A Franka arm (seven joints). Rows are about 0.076 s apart.
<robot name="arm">
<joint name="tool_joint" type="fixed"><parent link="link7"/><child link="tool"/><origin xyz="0 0 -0.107" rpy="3.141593 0 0"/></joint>
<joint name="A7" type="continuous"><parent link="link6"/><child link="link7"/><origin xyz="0.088 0 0"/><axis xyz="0 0 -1"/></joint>
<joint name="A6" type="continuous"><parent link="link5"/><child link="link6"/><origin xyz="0 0 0"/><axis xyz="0 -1 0"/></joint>
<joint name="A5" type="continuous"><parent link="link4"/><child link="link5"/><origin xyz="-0.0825 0 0.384"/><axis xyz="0 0 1"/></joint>
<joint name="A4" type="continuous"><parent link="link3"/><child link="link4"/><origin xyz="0.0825 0 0"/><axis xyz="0 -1 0"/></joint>
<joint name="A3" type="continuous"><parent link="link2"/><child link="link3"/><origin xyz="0 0 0.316"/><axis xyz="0 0 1"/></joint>
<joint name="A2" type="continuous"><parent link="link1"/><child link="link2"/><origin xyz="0 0 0"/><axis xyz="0 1 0"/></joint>
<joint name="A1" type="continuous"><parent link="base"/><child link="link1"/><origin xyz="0 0 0.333"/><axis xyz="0 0 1"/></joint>
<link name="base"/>
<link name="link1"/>
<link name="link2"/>
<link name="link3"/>
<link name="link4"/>
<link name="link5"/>
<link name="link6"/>
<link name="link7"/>
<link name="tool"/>
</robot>
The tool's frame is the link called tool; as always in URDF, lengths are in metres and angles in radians. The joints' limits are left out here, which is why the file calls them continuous.
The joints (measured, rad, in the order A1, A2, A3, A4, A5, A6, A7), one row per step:
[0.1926, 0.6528, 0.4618, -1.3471, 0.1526, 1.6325, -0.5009]
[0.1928, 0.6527, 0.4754, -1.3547, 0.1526, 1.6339, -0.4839]
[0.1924, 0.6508, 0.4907, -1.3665, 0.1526, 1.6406, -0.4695]
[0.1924, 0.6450, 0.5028, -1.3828, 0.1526, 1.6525, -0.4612]
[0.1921, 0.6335, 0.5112, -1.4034, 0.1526, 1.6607, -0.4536]
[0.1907, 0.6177, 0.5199, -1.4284, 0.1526, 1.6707, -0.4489]
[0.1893, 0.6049, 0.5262, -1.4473, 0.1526, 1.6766, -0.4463]
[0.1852, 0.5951, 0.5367, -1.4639, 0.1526, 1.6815, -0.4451]
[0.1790, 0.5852, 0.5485, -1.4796, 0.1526, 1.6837, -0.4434]
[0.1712, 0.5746, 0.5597, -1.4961, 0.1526, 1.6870, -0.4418]
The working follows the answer.
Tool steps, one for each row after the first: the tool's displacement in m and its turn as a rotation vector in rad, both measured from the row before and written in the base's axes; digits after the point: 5 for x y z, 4 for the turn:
[-0.00570, 0.00610, -0.00090, -0.0033, 0.0094, -0.0021]
[-0.00645, 0.00666, -0.00096, -0.0007, 0.0065, 0.0000]
[-0.00625, 0.00564, -0.00068, 0.0009, 0.0007, 0.0022]
[-0.00668, 0.00356, 0.00025, -0.0040, 0.0007, 0.0025]
[-0.00737, 0.00299, 0.00109, -0.0034, -0.0020, 0.0046]
[-0.00563, 0.00179, 0.00114, -0.0031, -0.0014, 0.0045]
[-0.00548, 0.00210, 0.00090, 0.0000, 0.0007, 0.0062]
[-0.00524, 0.00138, 0.00139, -0.0005, 0.0020, 0.0057]
[-0.00453, 0.00031, 0.00136, -0.0008, 0.0009, 0.0036]

Tool pose at each row, in the base's axes (x y z in m, rotation vector in rad; rounded; the steps above come from the unrounded poses):
[0.57220, 0.37665, 0.35812, -2.3110, -1.3857, 0.4581]
[0.56650, 0.38275, 0.35722, -2.3098, -1.3789, 0.4704]
[0.56005, 0.38941, 0.35627, -2.3069, -1.3759, 0.4781]
[0.55379, 0.39504, 0.35559, -2.3045, -1.3782, 0.4788]
[0.54712, 0.39860, 0.35584, -2.3059, -1.3811, 0.4836]
[0.53975, 0.40160, 0.35692, -2.3070, -1.3879, 0.4855]
[0.53411, 0.40339, 0.35806, -2.3076, -1.3942, 0.4879]
[0.52863, 0.40549, 0.35896, -2.3035, -1.4015, 0.4905]
[0.52339, 0.40687, 0.36035, -2.2994, -1.4076, 0.4949]
[0.51886, 0.40717, 0.36171, -2.2974, -1.4116, 0.4977]

